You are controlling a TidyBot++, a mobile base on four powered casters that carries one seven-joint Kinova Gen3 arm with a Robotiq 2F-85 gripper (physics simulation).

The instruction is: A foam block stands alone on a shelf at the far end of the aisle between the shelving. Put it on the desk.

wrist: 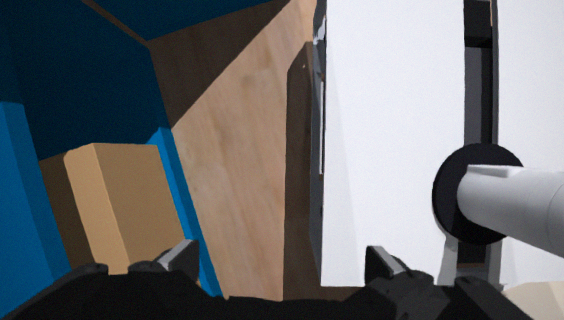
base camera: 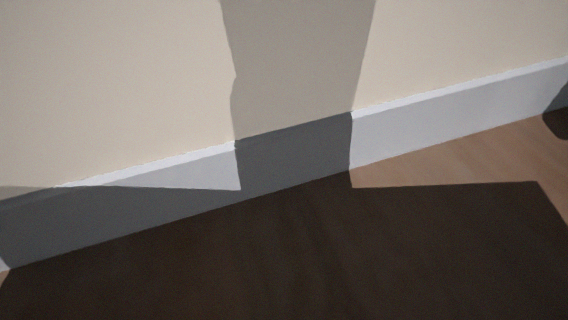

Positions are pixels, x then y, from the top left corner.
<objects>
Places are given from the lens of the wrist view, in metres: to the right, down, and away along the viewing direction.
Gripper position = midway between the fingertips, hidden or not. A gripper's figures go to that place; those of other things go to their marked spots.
my gripper (wrist: 281, 261): 0.00, 0.05, 0.15
blue shelving unit (wrist: 79, 79): -0.55, -0.22, 0.78
</objects>
